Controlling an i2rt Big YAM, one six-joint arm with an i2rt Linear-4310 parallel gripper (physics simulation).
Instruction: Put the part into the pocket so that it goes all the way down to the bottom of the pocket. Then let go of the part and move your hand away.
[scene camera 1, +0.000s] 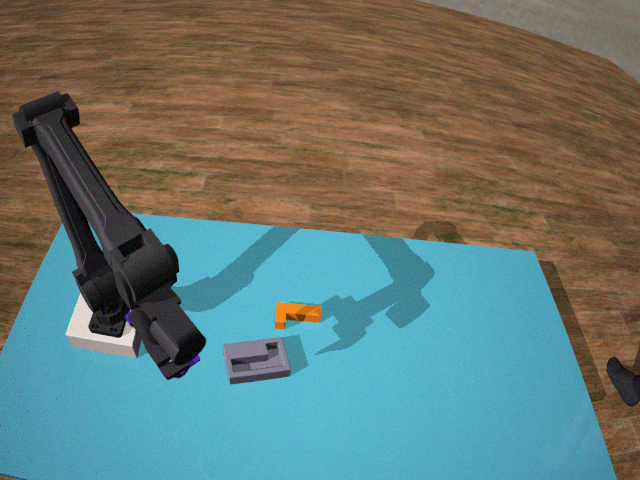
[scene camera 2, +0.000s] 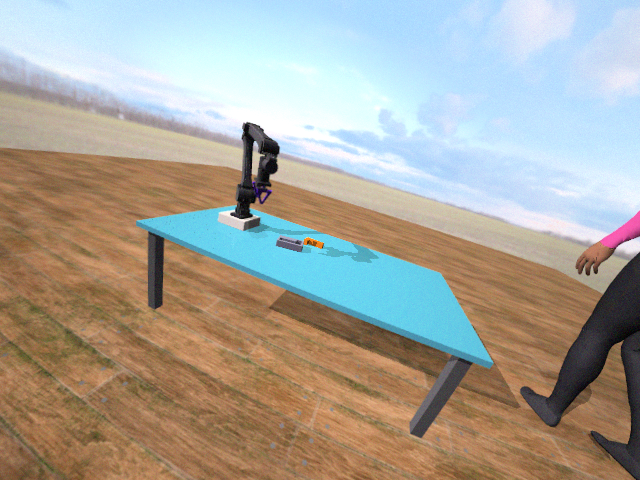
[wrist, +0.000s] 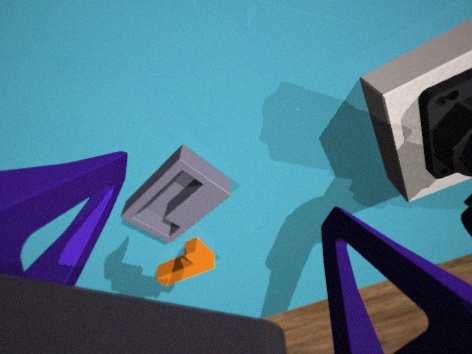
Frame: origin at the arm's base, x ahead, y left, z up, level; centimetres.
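Seen in the pictures: gripper, fingertip midpoint: (scene camera 1: 166, 355) (scene camera 2: 259, 200) (wrist: 233, 192); arm's base at its link origin: (scene camera 1: 111, 314) (scene camera 2: 241, 216) (wrist: 463, 120).
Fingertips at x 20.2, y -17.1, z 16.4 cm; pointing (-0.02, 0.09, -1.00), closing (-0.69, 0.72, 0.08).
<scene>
Offsets run from my fingertips to a thing's top centre. Level surfaces: height alone.
The orange L-shaped part @(dx +24.8, dy +26.7, dz -19.1 cm) (scene camera 1: 281, 311) (scene camera 2: 313, 242) (wrist: 201, 257) lies flat on the table, beside the grey block but apart from it. The grey block @(dx +15.7, dy +12.9, dz -18.5 cm) (scene camera 1: 249, 349) (scene camera 2: 289, 246) (wrist: 206, 195) has an L-shaped pocket in its top, which is empty. My gripper (scene camera 2: 262, 196) (wrist: 233, 192) is open, with nothing between its purple fingers. It hangs high above the table near the robot base, to the left of the block in the first scene view. There the arm hides most of the fingers.
The blue table @(dz -22.1 cm) (scene camera 1: 413, 403) (scene camera 2: 361, 289) carries the arm's pale base block (scene camera 1: 103, 347) (scene camera 2: 238, 221) (wrist: 372, 95) at its left end. The arm's shadow falls across the table and partly over the part. A person (scene camera 2: 589, 330) stands beyond the table's right end.
</scene>
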